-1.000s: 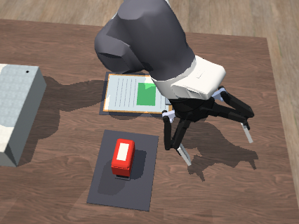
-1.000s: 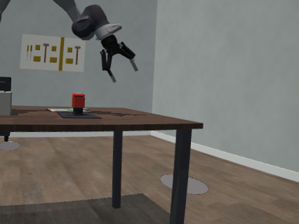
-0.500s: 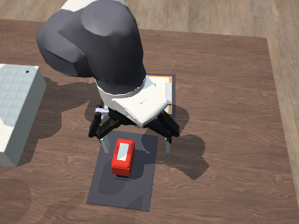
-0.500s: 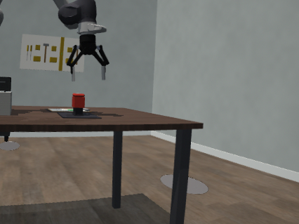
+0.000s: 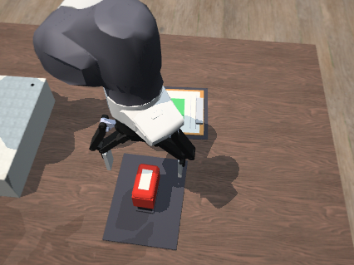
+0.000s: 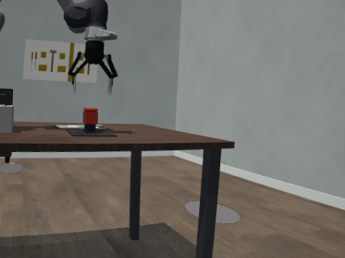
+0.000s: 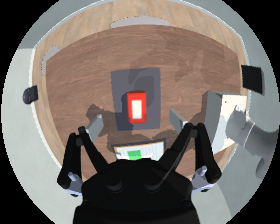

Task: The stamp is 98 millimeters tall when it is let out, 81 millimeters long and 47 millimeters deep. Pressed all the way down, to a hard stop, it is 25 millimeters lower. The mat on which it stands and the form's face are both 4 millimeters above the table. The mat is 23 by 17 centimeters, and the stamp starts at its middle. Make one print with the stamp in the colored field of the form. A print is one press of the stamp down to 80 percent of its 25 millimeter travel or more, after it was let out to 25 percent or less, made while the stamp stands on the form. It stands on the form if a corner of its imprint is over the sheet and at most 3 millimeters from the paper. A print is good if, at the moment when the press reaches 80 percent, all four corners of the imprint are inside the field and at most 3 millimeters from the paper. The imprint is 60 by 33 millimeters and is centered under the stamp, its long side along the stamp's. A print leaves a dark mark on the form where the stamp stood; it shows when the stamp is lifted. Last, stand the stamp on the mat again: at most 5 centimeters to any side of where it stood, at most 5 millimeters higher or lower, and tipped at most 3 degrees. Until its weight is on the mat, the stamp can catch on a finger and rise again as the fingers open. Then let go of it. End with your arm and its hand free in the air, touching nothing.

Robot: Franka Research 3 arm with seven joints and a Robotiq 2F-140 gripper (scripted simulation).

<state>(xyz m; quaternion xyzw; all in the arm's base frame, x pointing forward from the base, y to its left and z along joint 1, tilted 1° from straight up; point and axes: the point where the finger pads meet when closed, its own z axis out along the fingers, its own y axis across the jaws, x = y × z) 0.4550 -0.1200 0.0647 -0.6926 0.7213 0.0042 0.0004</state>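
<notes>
The red stamp lies 12 cm below my hand. Round my hand: form 3 cm ahead, 27 cm to the left, 16 cm below; then dark grey mat 17 cm below.
</notes>
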